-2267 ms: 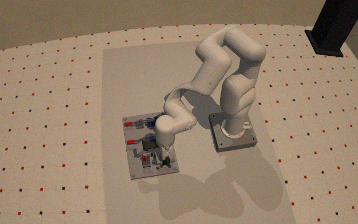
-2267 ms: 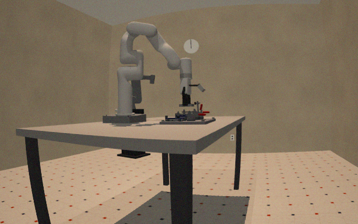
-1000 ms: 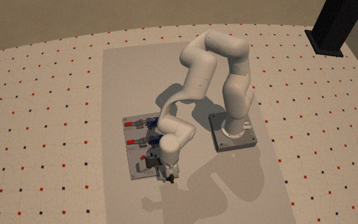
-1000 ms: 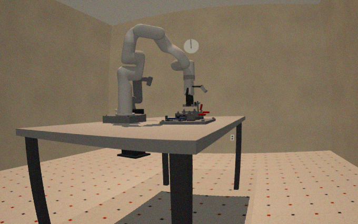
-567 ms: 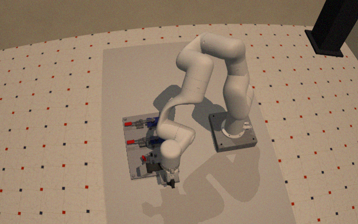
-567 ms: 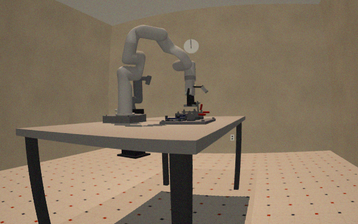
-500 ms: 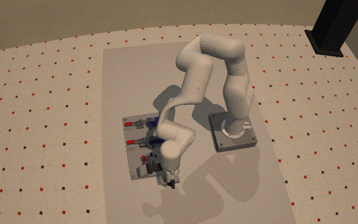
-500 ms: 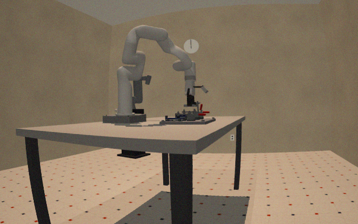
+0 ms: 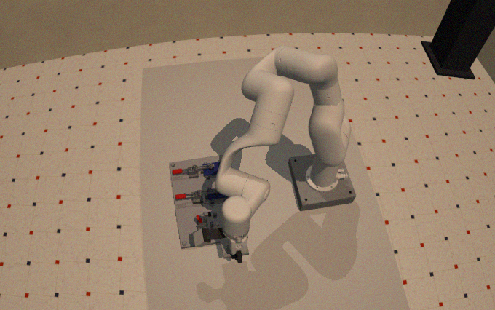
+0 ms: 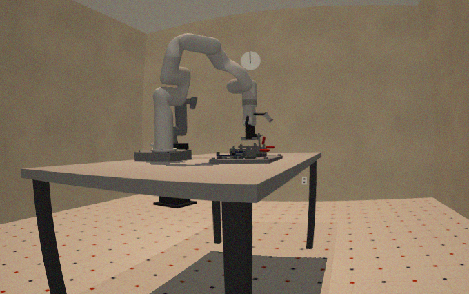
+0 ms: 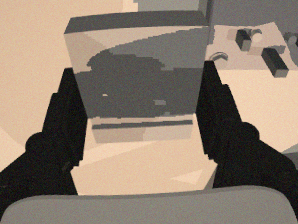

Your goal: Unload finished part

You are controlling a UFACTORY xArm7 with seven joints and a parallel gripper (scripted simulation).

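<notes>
Now: hand 1 cm past the grey finished part and 1 cm above it. Also, from my hand: grey fixture plate (22 cm to the right, 10 cm below, 10 cm ahead).
</notes>
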